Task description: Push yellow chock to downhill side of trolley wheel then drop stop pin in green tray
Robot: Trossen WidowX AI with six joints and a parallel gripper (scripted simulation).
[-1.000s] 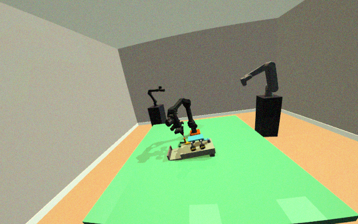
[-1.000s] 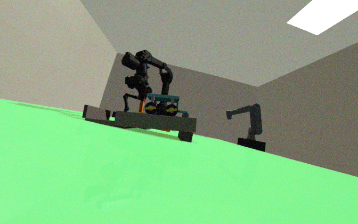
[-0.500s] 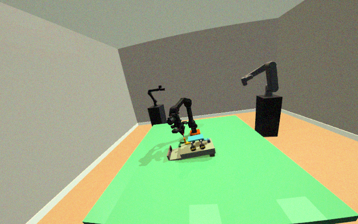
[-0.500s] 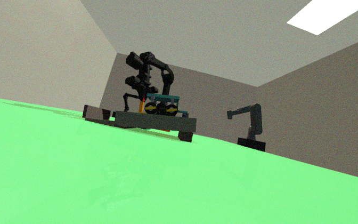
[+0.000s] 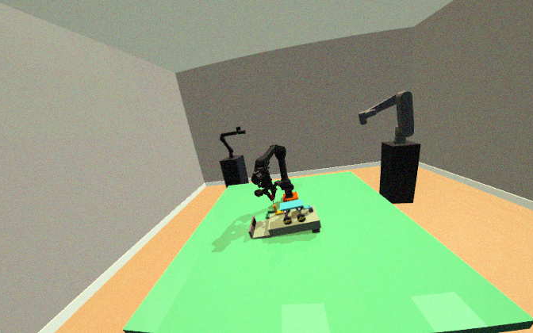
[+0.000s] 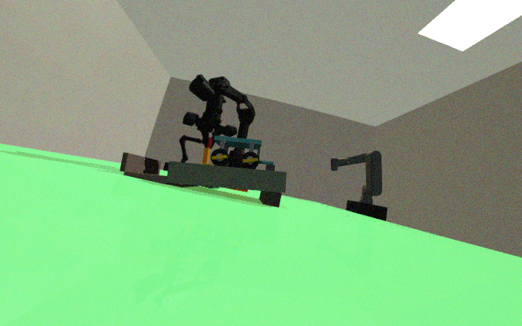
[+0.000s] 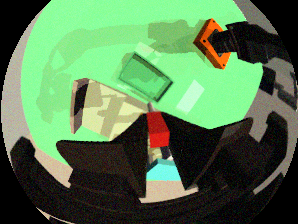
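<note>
Right now the stop pin is right at my gripper tip. Round my gripper tip: trolley 8 cm ahead, 13 cm to the left, 2 cm below; brown stop block 13 cm ahead, 11 cm to the right, 10 cm below.
</note>
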